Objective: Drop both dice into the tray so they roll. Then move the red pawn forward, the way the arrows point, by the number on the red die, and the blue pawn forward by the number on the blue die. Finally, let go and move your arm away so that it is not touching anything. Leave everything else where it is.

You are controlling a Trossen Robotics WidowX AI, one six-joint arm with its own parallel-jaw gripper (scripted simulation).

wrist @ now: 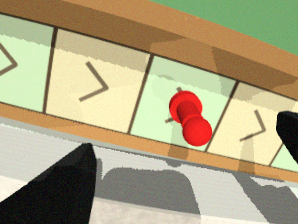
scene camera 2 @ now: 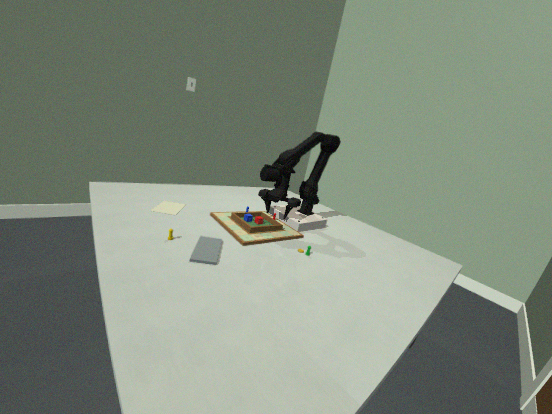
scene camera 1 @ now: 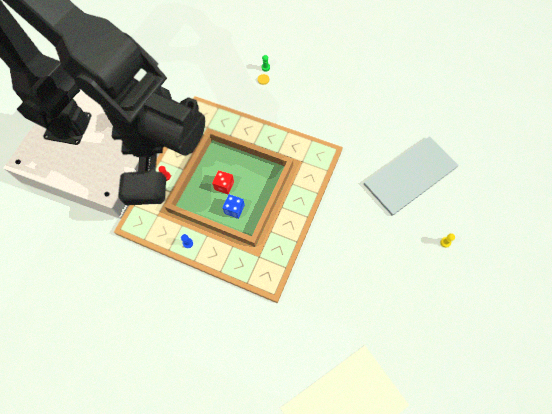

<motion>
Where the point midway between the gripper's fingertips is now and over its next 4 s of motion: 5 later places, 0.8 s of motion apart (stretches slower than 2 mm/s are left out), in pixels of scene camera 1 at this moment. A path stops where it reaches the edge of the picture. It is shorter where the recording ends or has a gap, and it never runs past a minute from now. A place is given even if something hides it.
My gripper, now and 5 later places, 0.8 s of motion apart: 159, 169; 179, 230; 185, 240; 186, 242; 171, 219; 243, 234
</motion>
